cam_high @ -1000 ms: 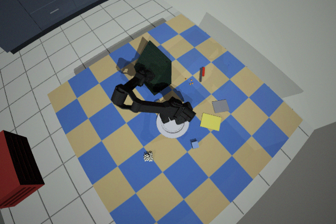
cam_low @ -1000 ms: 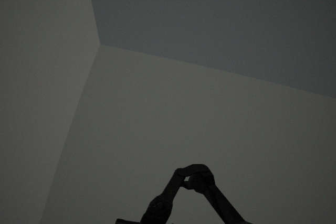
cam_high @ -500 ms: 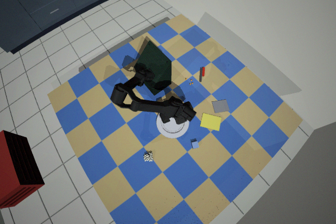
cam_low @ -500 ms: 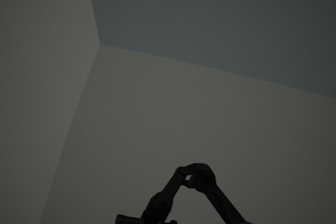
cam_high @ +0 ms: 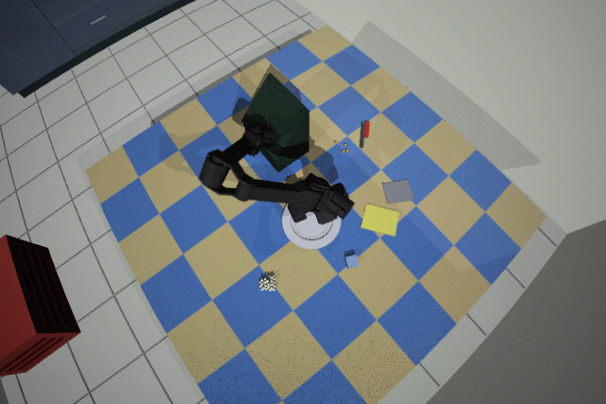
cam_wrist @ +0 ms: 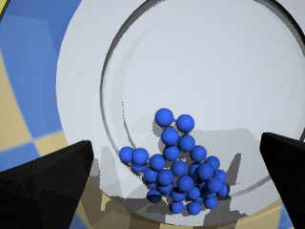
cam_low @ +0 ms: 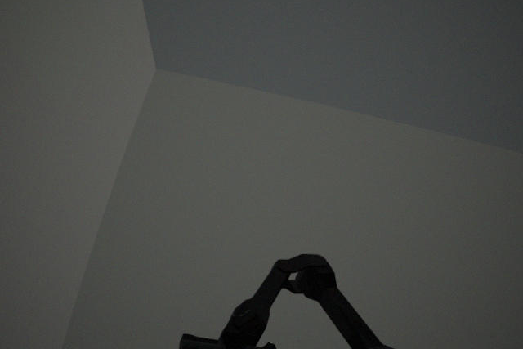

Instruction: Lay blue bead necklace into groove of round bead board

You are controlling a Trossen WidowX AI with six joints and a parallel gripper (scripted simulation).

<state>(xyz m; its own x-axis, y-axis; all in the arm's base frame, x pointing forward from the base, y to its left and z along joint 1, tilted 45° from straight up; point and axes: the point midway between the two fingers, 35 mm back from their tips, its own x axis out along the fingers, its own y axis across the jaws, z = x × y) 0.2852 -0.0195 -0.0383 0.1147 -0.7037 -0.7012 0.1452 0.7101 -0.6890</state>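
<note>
Right now the round white bead board is 1 cm ahead of my gripper tip, 3 cm to the right of it and 2 cm below it. From my gripper tip the other things lie so: small blue cube 20 cm ahead, 2 cm below; then grey square 9 cm ahead, 29 cm to the left, 3 cm below; then yellow pad 14 cm ahead, 17 cm to the left, 3 cm below.
</note>
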